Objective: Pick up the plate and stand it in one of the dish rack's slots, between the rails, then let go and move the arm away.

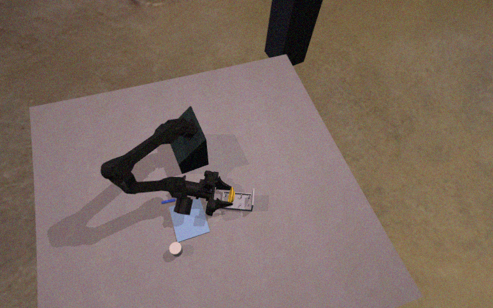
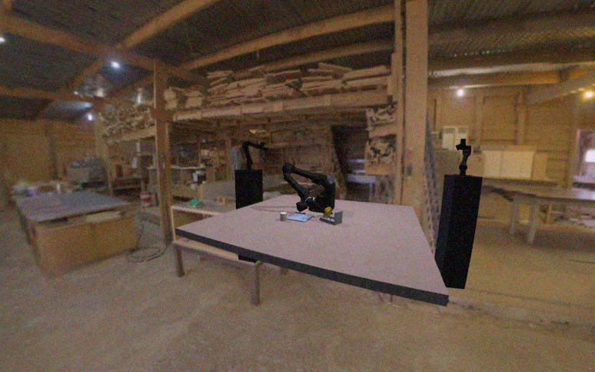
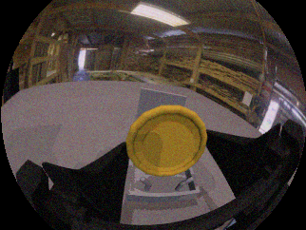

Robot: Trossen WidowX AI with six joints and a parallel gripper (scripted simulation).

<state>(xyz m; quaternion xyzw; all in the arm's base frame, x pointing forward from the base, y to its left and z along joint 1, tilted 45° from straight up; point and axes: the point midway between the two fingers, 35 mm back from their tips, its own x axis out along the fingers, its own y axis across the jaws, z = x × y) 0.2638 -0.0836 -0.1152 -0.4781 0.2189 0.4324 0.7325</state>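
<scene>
Now: gripper tip 10 mm to the left of the yellow plate. The rest, counted from my gripper tip: light blue mat (190 mm to the right, 50 mm below, 10 mm behind); then blue spoon (220 mm to the right, 110 mm behind, 50 mm below); then grey dish rack (30 mm below, 20 mm to the left, 10 mm ahead).
</scene>
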